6 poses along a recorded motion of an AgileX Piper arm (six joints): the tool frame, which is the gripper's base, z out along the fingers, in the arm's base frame.
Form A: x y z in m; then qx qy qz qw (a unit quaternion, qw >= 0).
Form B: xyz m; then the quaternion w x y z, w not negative. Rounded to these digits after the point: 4 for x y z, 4 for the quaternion.
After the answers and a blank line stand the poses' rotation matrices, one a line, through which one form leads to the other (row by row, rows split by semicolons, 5 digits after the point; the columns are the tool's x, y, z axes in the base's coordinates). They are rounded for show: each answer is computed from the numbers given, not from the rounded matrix.
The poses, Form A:
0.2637 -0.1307 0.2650 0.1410 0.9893 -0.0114 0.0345
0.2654 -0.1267 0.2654 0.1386 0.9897 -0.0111 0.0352
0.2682 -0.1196 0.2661 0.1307 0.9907 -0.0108 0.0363
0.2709 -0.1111 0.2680 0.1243 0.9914 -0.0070 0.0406
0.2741 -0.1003 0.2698 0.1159 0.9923 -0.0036 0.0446
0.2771 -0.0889 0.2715 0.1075 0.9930 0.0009 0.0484
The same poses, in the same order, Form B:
0.2637 -0.1307 0.2650 0.0345 0.1410 0.9893 -0.0114
0.2654 -0.1267 0.2654 0.0352 0.1386 0.9897 -0.0111
0.2682 -0.1196 0.2661 0.0363 0.1307 0.9907 -0.0108
0.2709 -0.1111 0.2680 0.0406 0.1243 0.9914 -0.0070
0.2741 -0.1003 0.2698 0.0446 0.1159 0.9923 -0.0036
0.2771 -0.0889 0.2715 0.0484 0.1075 0.9930 0.0009

-0.95785 0.27979 0.06505; 0.27822 0.95997 -0.03229; -0.07148 -0.01283 -0.99736
-0.95911 0.27510 0.06659; 0.27354 0.96134 -0.03173; -0.07275 -0.01221 -0.99728
-0.96320 0.25975 0.06910; 0.25818 0.96560 -0.03089; -0.07475 -0.01191 -0.99713
-0.96580 0.24703 0.07876; 0.24589 0.96900 -0.02397; -0.08224 -0.00379 -0.99661
-0.96916 0.23031 0.08767; 0.22967 0.97311 -0.01748; -0.08934 0.00319 -0.99600
-0.97220 0.21342 0.09632; 0.21359 0.97688 -0.00862; -0.09593 0.01219 -0.99531

